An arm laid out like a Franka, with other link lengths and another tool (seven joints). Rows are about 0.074 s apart.
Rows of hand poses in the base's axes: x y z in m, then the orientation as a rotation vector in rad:
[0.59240 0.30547 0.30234 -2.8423 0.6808 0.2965]
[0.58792 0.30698 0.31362 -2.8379 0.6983 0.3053]
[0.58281 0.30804 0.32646 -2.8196 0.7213 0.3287]
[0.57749 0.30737 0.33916 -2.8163 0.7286 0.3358]
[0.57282 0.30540 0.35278 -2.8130 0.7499 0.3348]
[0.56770 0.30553 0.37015 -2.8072 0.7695 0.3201]
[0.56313 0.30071 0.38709 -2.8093 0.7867 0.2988]
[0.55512 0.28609 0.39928 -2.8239 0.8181 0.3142]
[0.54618 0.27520 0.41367 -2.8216 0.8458 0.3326]
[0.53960 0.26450 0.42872 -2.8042 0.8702 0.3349]
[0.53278 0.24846 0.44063 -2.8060 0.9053 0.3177]
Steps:
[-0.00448 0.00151 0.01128 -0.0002 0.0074 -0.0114]
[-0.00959 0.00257 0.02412 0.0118 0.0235 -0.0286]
[-0.01491 0.00190 0.03682 0.0131 0.0287 -0.0335]
[-0.01958 -0.00007 0.05044 0.0099 0.0302 -0.0478]
[-0.02470 0.00006 0.06781 0.0085 0.0219 -0.0627]
[-0.02927 -0.00476 0.08475 0.0000 0.0100 -0.0746]
[-0.03728 -0.01938 0.09694 -0.0225 0.0263 -0.0889]
[-0.04622 -0.03027 0.11133 -0.0282 0.0418 -0.1050]
[-0.05280 -0.04097 0.12638 -0.0200 0.0443 -0.1246]
[-0.05962 -0.05701 0.13829 -0.0345 0.0375 -0.1469]

